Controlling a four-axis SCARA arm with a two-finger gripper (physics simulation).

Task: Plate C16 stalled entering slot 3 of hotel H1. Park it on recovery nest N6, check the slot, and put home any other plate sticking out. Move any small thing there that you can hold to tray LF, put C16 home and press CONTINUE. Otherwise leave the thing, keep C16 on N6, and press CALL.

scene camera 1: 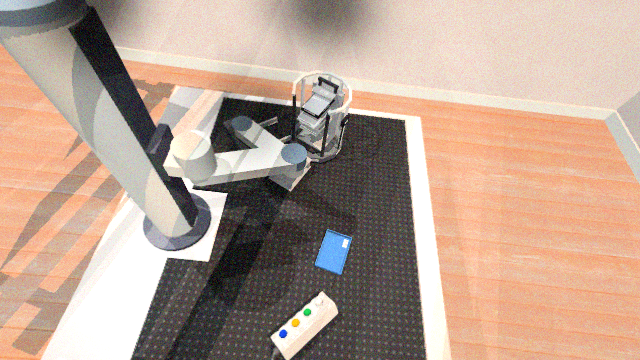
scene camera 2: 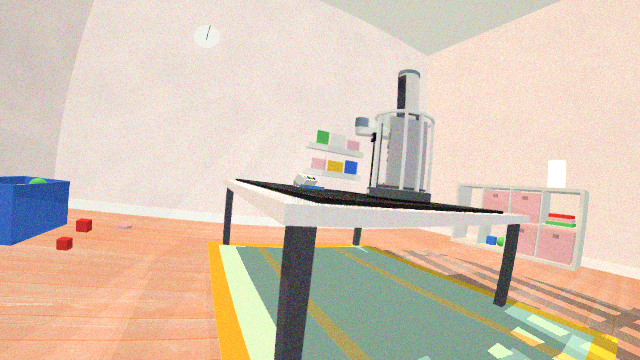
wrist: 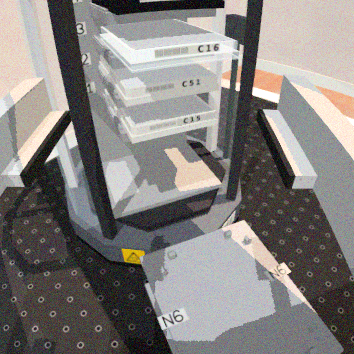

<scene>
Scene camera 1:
white button box
blue card
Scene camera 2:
round plate rack
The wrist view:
my gripper
clear plate C16: on a round plate rack
round plate rack
</scene>
